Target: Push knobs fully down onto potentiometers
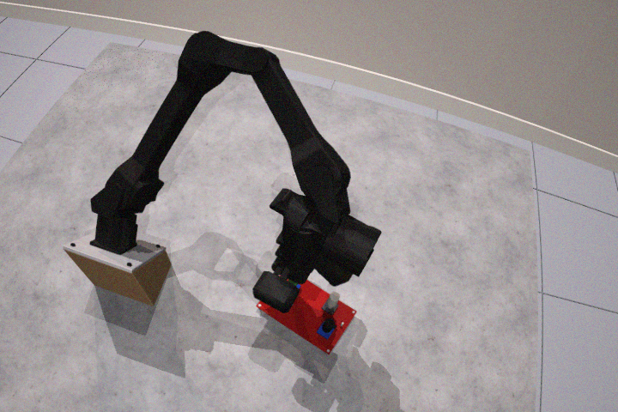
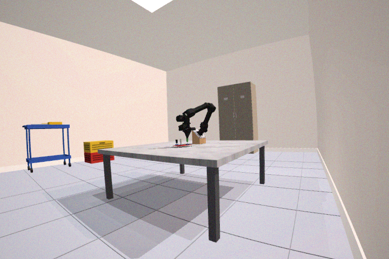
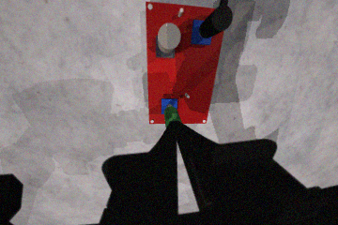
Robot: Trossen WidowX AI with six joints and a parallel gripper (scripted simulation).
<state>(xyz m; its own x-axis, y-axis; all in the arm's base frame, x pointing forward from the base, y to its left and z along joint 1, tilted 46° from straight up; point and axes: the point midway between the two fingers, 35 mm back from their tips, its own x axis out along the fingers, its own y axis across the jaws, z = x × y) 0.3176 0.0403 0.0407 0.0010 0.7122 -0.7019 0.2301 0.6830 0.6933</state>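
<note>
The green knob lies 20 mm below my gripper tip. The rest, counted from my gripper tip: black knob 80 mm ahead, 70 mm to the right, 20 mm below.
</note>
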